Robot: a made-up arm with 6 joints.
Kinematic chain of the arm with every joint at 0, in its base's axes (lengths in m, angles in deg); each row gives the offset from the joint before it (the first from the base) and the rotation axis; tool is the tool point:
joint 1: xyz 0 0 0.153 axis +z
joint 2: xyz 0 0.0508 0 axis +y
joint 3: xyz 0 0 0.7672 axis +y
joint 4: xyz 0 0 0.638 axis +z
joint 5: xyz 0 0 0 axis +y
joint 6: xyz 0 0 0.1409 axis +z
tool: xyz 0 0 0
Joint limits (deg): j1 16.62..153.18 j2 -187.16..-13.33 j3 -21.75..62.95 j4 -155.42..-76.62 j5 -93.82..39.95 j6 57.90..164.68
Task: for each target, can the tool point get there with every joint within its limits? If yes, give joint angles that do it. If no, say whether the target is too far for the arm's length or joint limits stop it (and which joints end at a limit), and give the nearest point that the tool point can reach.
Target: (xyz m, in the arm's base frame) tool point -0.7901 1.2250 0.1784
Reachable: no: joint limits stop it (at a limit: joint 1, joint 3, joint 5) | nearest point -1.1689 -0.1570 0.2258 | short by 1.434 m
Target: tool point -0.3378 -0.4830 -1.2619
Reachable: yes | joints 55.19 -153.01 -9.07 -84.79 20.52 104.72
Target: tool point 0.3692 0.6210 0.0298
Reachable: no: joint limits stop it (at a limit: joint 2, joint 3, joint 4, joint 5) | nearest point 0.2388 0.4017 -1.1428 | short by 1.200 m
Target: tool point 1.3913 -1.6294 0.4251
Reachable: no: too far | nearest point 0.9966 -1.1671 0.3479 | short by 0.613 m
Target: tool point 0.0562 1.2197 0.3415
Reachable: no: joint limits stop it (at a limit: joint 2, joint 3, joint 4) | nearest point 0.0189 0.4092 1.2175 | short by 1.194 m
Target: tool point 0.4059 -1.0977 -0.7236
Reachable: yes | joints 115.34 -144.66 32.69 -125.73 -27.13 134.95
